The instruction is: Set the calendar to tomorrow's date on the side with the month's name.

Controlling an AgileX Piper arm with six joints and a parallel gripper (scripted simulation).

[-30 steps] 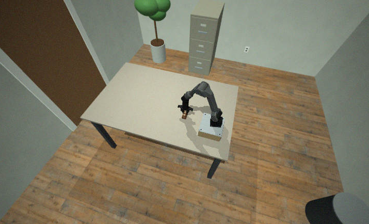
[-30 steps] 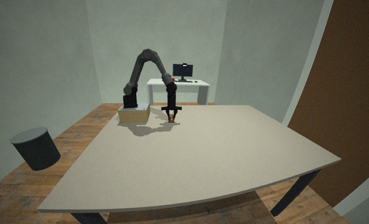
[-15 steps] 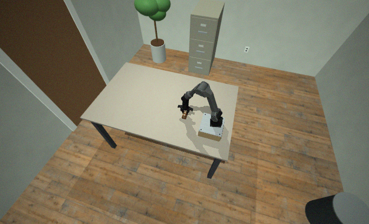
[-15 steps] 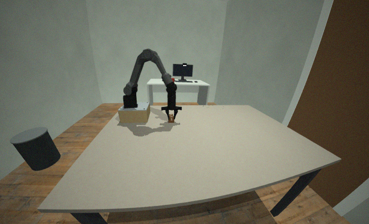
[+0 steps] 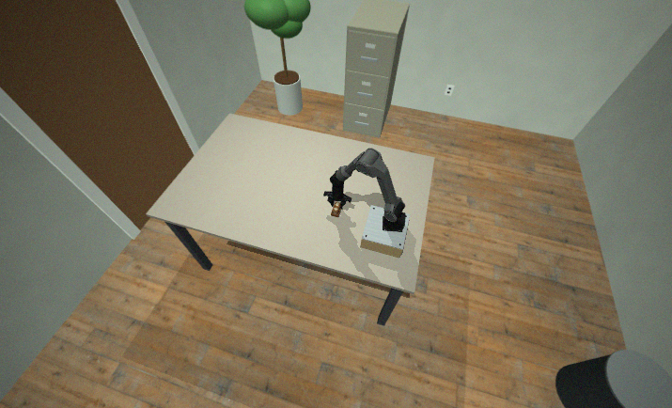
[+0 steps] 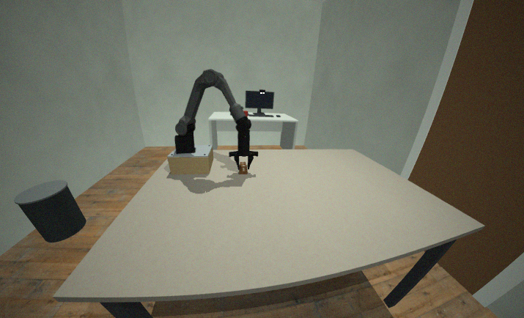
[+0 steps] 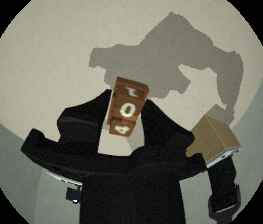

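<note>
My hand is right at the wooden digit cube. Also, from my hand: brown tray: 20 mm to the left, 20 mm below.
</note>
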